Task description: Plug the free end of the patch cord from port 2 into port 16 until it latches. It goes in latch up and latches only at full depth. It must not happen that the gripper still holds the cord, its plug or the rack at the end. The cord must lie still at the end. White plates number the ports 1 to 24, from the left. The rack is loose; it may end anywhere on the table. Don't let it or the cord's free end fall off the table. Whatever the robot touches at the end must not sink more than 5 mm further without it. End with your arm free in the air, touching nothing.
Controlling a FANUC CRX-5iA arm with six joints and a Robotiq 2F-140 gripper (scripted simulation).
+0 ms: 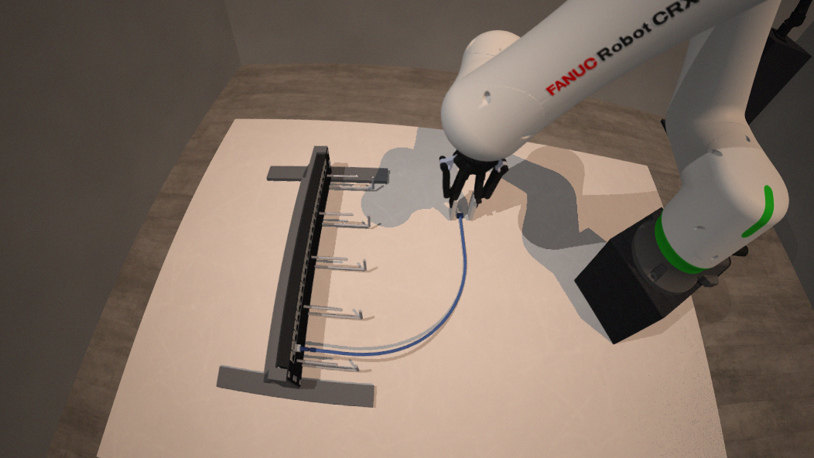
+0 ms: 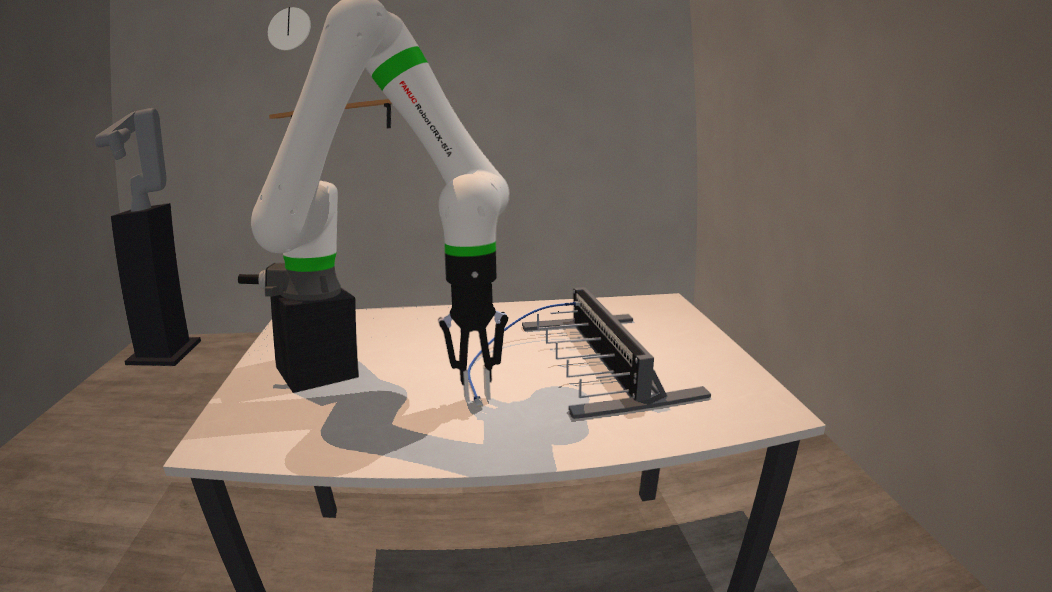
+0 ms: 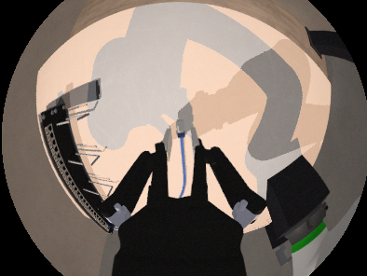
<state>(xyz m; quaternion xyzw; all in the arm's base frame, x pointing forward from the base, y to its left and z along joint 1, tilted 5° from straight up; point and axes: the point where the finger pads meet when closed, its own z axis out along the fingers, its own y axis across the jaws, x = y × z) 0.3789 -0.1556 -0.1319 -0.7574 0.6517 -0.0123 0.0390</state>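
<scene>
Now: the plug 30 mm below my hand and 10 mm to the right of it.
</scene>
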